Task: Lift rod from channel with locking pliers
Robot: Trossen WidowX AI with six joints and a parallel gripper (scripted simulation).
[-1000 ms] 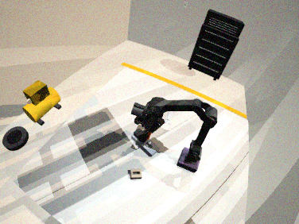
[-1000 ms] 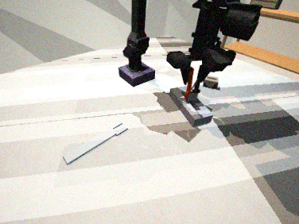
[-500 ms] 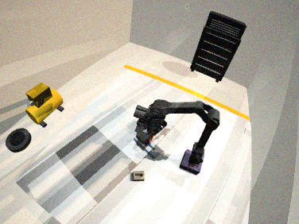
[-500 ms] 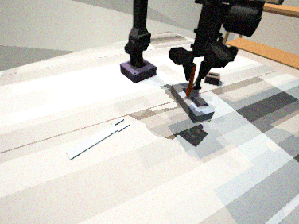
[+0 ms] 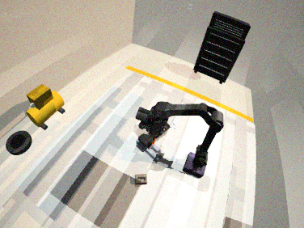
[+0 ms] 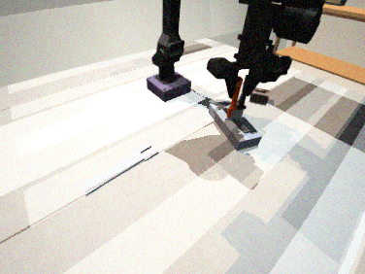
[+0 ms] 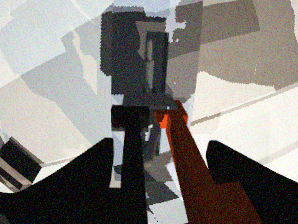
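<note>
My gripper tip is now 9 cm above the grey channel block. Also, from my gripper tip: box-shaped holster: 20 cm to the left, 9 cm below, 7 cm behind.
</note>
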